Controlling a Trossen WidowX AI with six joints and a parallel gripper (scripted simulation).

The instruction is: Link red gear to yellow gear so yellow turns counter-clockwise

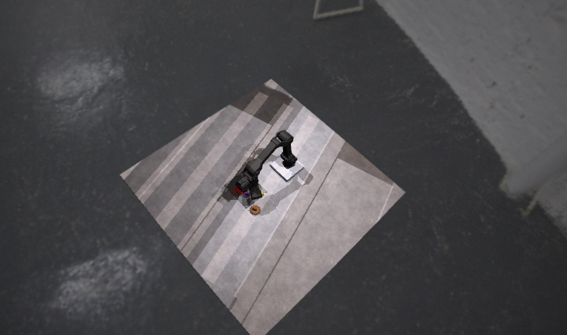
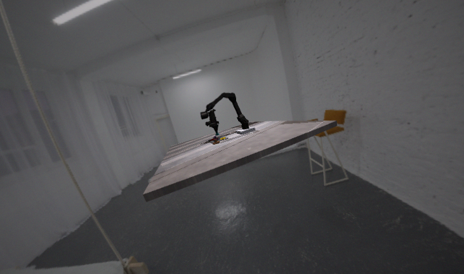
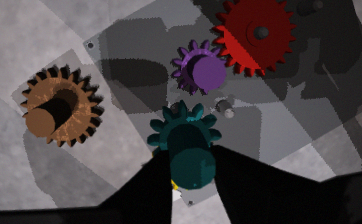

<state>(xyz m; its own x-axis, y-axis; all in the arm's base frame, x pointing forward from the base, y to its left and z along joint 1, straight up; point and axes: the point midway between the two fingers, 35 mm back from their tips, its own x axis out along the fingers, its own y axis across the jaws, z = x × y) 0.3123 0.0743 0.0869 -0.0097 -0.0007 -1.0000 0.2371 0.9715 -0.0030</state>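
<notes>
My gripper tip is 6 cm above the purple gear, 3 cm to the left of it and 3 cm short of it. Round my gripper tip: teal gear: 1 cm below; yellow gear: 7 cm below, 4 cm behind, 1 cm to the left; white arrow: 8 cm below, 6 cm behind, 3 cm to the left.
</notes>
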